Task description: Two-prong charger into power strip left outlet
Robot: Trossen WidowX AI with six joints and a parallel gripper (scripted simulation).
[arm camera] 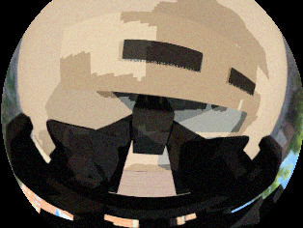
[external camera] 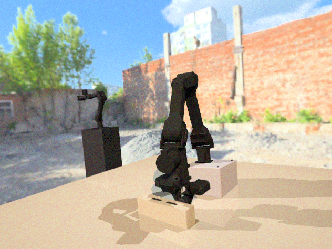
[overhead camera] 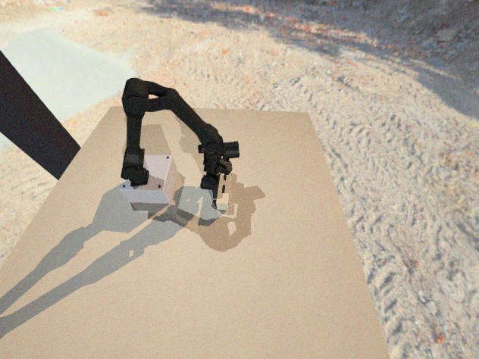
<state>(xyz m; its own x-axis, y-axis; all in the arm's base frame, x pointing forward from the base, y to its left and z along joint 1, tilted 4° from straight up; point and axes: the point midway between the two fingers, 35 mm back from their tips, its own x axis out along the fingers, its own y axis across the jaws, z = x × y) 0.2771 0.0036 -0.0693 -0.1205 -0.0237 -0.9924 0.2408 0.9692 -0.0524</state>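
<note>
Right now the black two-prong charger is 20 mm ahead of my gripper tip and 10 mm above it.
</note>
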